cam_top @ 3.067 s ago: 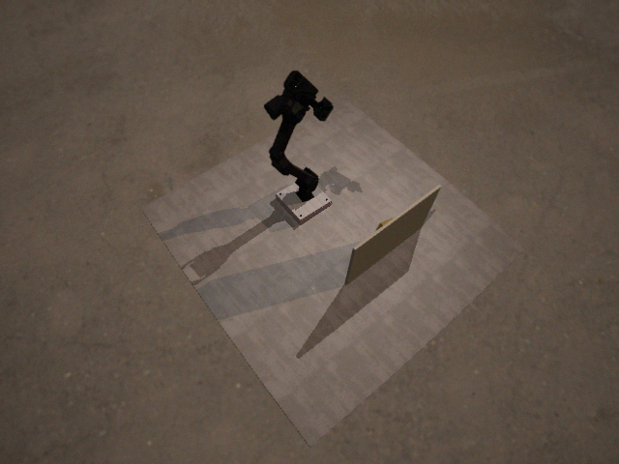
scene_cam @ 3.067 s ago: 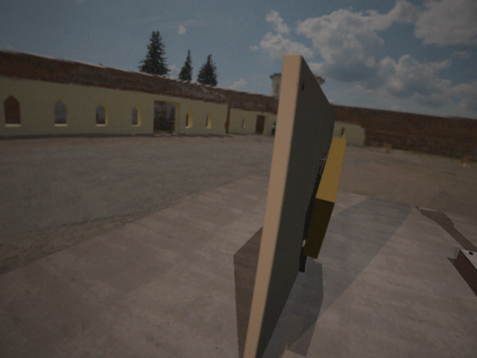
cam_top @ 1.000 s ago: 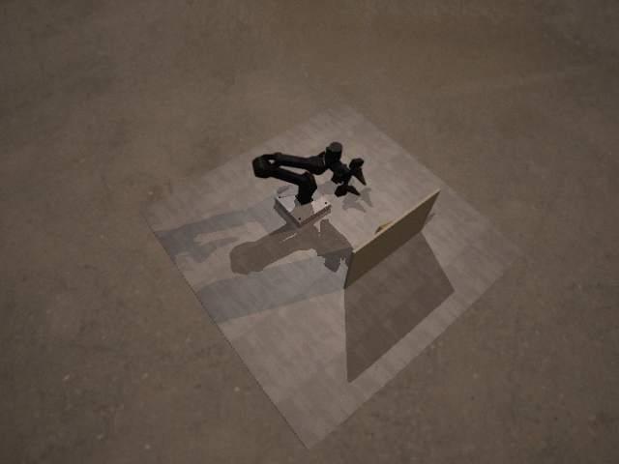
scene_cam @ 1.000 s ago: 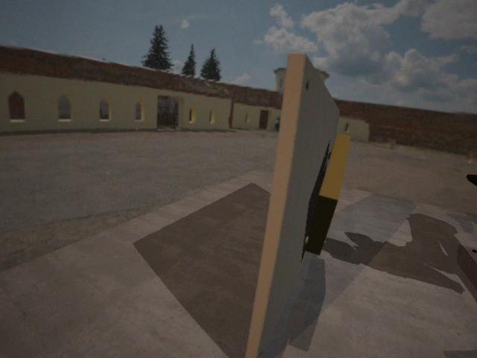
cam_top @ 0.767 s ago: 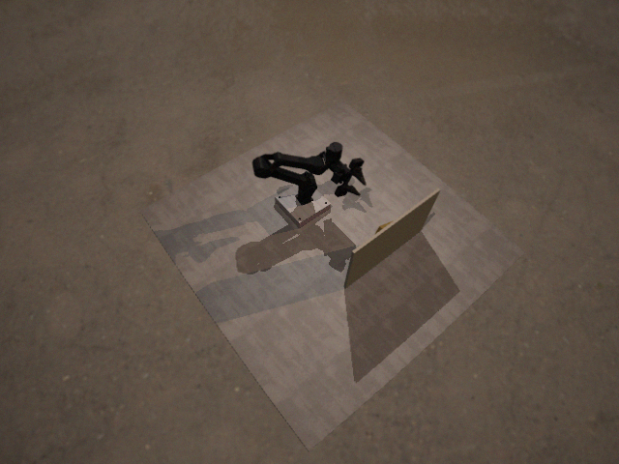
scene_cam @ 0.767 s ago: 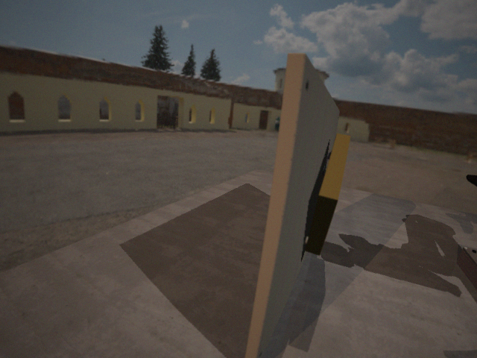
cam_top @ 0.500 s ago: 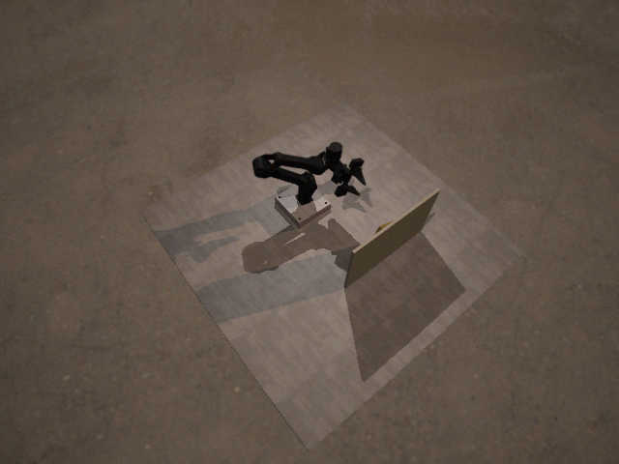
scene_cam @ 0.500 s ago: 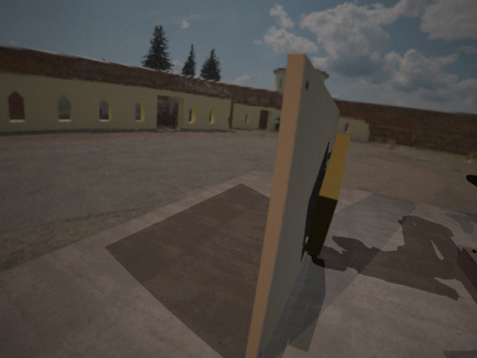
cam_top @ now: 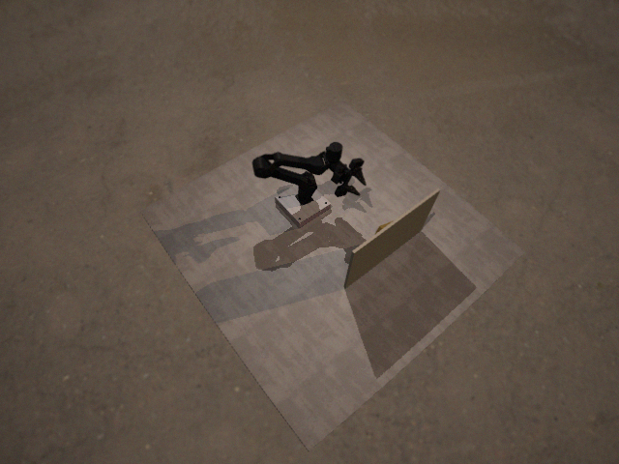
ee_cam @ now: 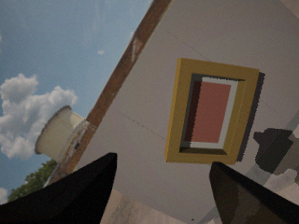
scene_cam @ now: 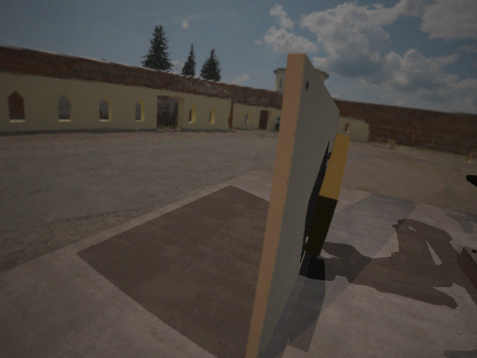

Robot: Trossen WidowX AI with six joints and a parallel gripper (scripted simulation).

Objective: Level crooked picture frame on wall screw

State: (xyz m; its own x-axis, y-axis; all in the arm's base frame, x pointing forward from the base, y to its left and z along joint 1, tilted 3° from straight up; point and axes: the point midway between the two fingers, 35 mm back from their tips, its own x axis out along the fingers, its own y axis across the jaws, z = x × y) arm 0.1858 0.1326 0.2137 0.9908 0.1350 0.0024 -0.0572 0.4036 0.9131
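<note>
My gripper tip is now 20 cm short of the picture frame and 9 cm above it. Also, from my gripper tip: wall panel 21 cm ahead, 9 cm below, 1 cm to the left.
</note>
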